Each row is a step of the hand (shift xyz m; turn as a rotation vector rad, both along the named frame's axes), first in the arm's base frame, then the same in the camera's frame.
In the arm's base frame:
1: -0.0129 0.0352 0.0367 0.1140 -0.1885 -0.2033
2: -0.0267 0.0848 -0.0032 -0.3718 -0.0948 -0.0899
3: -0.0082 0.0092 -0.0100 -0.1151 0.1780 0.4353
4: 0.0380 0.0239 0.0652 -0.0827 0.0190 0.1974
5: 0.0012 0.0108 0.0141 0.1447 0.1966 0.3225
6: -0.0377 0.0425 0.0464 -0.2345 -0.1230 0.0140
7: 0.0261 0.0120 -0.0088 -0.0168 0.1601 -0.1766
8: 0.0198 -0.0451 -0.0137 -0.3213 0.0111 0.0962
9: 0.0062 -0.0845 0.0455 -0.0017 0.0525 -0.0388
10: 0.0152 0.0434 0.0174 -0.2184 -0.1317 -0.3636
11: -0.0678 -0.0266 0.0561 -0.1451 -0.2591 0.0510
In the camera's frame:
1: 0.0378 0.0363 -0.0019 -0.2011 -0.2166 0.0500
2: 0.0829 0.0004 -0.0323 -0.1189 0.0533 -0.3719
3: 0.0079 -0.0071 -0.0118 0.2118 0.4344 0.0300
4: 0.0314 0.0459 0.0564 0.0333 0.2120 -0.0104
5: 0.0121 0.0120 0.0052 0.2314 0.2365 0.2326
6: 0.0449 0.0536 -0.0223 -0.1314 0.1041 -0.2055
7: 0.0123 -0.0182 0.0205 0.1424 -0.1702 -0.0886
8: -0.0452 -0.0166 0.0171 0.0057 0.2019 -0.2680
9: -0.0796 0.0462 0.0277 0.0486 -0.0393 -0.0189
10: 0.0454 0.0079 0.0171 -0.1739 -0.2536 -0.3205
11: -0.0243 0.0781 -0.0420 -0.2595 0.1168 -0.0991

